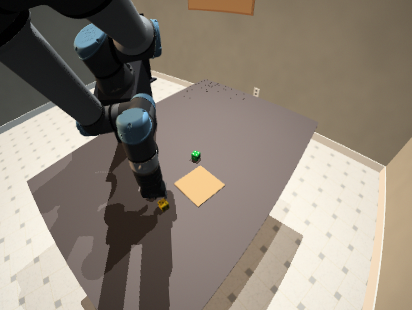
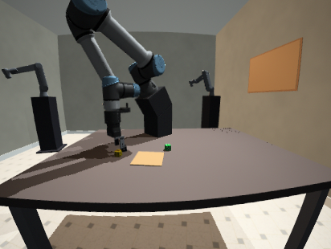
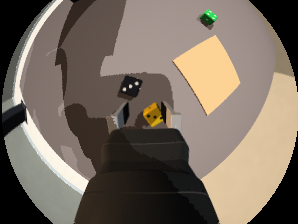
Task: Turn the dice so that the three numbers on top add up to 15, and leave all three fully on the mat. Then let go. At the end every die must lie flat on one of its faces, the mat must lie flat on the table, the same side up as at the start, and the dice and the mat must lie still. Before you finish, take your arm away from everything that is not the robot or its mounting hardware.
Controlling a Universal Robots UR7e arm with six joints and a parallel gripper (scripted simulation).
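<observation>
Now: hand 40 mm above the yellow die, 20 mm short of it and 10 mm to the left of it. The rest, counted from my hand: black die 40 mm below, 40 mm behind, 20 mm to the left; green die 260 mm to the left, 40 mm below, 20 mm ahead; tan mat 130 mm to the left, 100 mm ahead, 60 mm below.
</observation>
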